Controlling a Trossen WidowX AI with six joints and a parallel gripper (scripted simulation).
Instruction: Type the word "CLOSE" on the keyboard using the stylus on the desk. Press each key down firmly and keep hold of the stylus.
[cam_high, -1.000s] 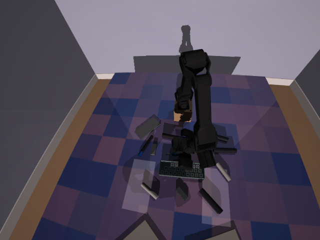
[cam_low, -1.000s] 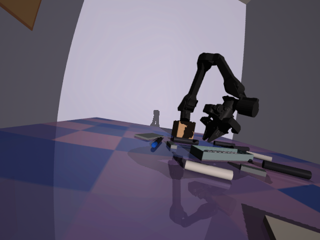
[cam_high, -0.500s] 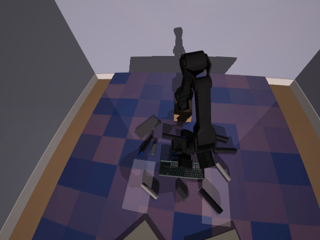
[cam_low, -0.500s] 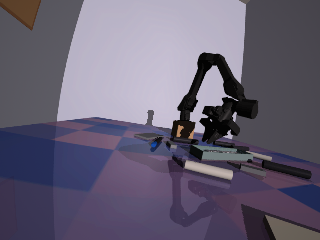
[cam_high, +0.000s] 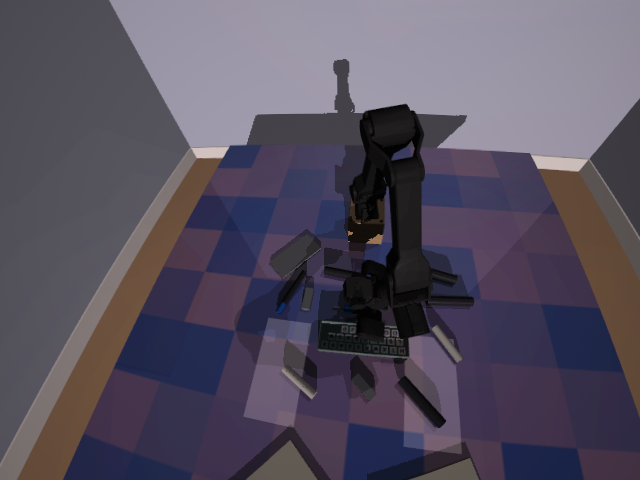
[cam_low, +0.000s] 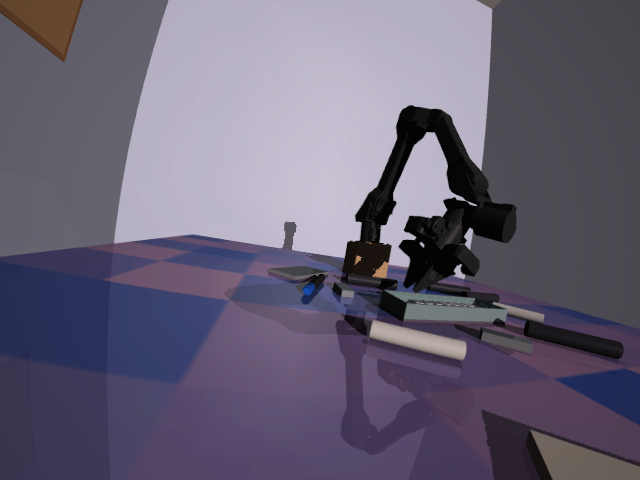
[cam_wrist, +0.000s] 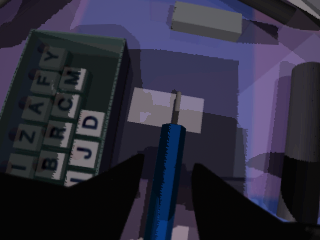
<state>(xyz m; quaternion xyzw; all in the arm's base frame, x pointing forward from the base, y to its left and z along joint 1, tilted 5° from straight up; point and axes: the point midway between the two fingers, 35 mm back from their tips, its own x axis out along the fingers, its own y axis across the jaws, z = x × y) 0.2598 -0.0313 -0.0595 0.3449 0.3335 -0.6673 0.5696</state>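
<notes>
Right now my gripper tip is 10 mm to the left of the blue stylus and 20 mm above it. The rest, counted from my gripper tip: grey slab: 170 mm behind, 170 mm to the right, 20 mm below; then small grey block: 190 mm ahead, 20 mm to the left, 20 mm below; then blue-tipped pen: 30 mm behind, 190 mm to the right, 20 mm below.
</notes>
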